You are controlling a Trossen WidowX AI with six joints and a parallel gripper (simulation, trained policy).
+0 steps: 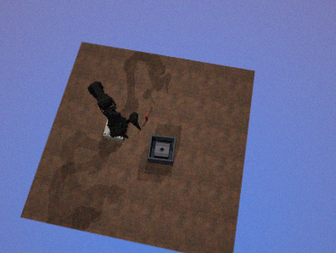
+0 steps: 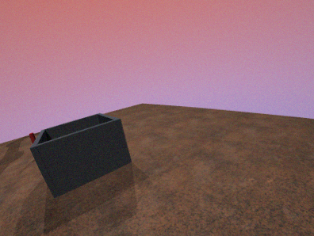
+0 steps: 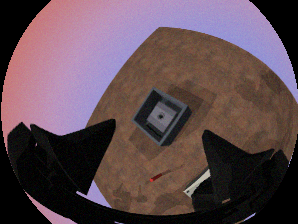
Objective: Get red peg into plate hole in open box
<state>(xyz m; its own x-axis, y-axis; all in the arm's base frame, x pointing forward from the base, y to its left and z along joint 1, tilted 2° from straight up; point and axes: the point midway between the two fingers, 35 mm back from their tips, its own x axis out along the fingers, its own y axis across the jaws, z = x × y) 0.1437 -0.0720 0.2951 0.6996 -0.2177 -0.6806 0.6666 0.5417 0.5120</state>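
Right now the red peg is 290 mm below my gripper tip, 220 mm to the left of it and 10 mm behind it. The rest, counted from my gripper tip: dark grey box: 300 mm below, 150 mm ahead, 30 mm to the left; plate: 280 mm below, 150 mm ahead, 30 mm to the left.
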